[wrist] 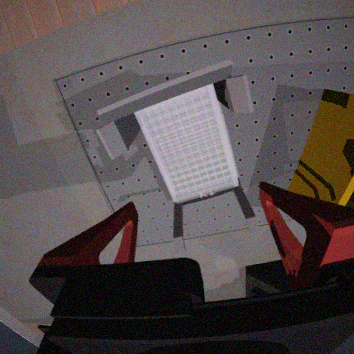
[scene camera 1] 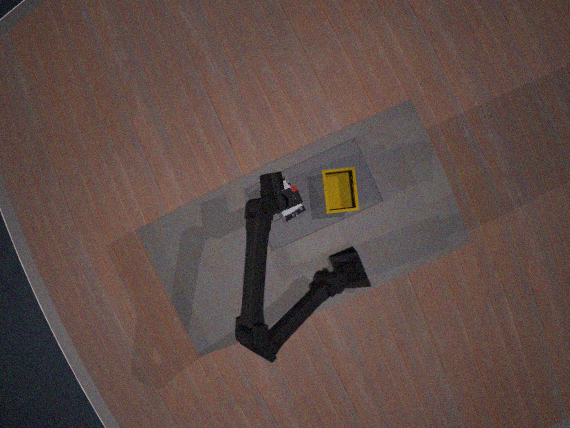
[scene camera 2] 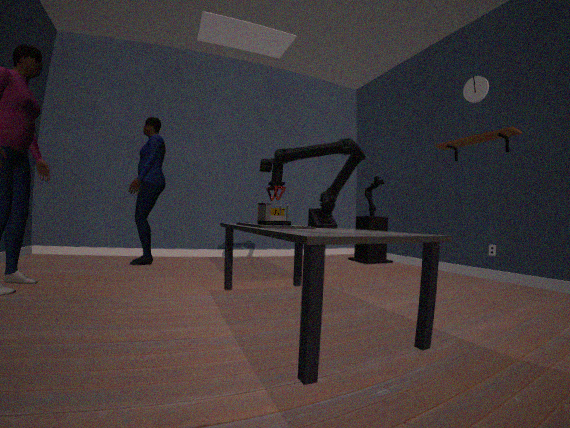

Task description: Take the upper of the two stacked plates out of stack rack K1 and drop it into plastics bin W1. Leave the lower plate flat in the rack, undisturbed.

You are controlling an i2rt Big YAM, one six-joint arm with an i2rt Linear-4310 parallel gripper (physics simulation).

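Places are measured from the arm's base along level axes (x back, y up, z left), in metres.
Where they show: gripper, fingertip midpoint: [wrist: 195,198] [scene camera 2: 274,200]; arm's base, link origin: [scene camera 1: 348,271] [scene camera 2: 323,216].
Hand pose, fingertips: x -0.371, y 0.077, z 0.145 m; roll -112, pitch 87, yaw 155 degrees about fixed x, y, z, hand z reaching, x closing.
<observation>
Each offset is from my fingertips to the centre of the thing. "pt": to the spot under its first point. Level surfaces: height alone.
The upper plate {dx -0.006, dy -0.090, dz -0.002 m} [wrist: 187,145], a white gridded tray, lies flat in stack rack K1 {dx +0.000, dy -0.075, dz -0.003 m} [wrist: 165,90] [scene camera 2: 264,213], between its grey back wall, side blocks and two front posts. In the scene camera 1 view a white strip of the plate {pt dx +0.066, dy -0.113, dz -0.007 m} [scene camera 1: 292,213] shows beside the wrist. The lower plate cannot be told apart under the upper one. Plastics bin W1 {dx +0.043, dy -0.085, dz -0.222 m} [scene camera 1: 324,192] [wrist: 315,155], yellow and open-topped, stands to the right of the rack in the wrist view. My gripper [wrist: 195,198] [scene camera 2: 276,199] is open and empty, above the rack, with its red fingers pointing down.
A perforated base plate [wrist: 95,182] [scene camera 1: 371,172] lies under rack and bin on the grey table {dy -0.148 m} [scene camera 1: 420,145] [scene camera 2: 375,236]. The arm's base [scene camera 1: 352,267] [scene camera 2: 321,218] stands on the table. Two people [scene camera 2: 151,165] [scene camera 2: 19,130] stand on the floor at the left in the scene camera 2 view.
</observation>
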